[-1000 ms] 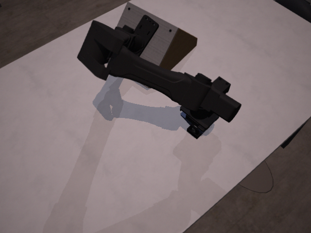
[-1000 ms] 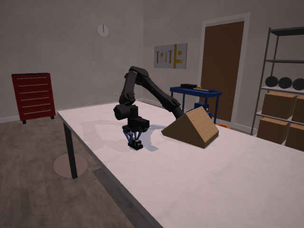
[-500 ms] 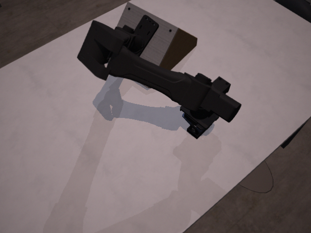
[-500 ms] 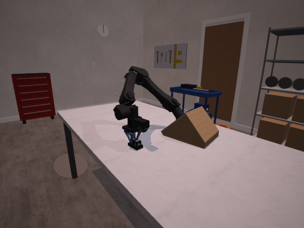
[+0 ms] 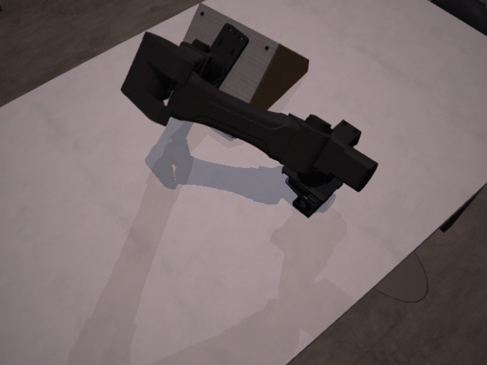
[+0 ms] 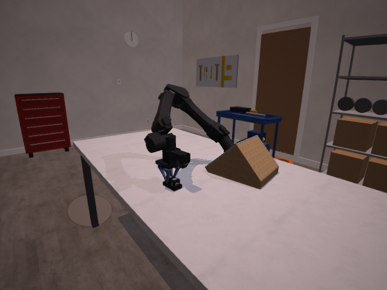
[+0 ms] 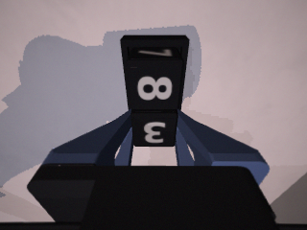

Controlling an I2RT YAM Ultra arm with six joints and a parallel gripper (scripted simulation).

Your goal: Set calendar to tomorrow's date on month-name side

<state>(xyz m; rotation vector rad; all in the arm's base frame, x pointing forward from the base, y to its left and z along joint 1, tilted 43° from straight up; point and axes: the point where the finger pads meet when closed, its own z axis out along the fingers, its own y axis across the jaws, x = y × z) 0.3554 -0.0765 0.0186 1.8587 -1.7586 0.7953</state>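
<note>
The black tray lies 2 cm to the left of my hand and 2 cm below it. From my hand the other things lie so: black cube: right at my hand.
</note>
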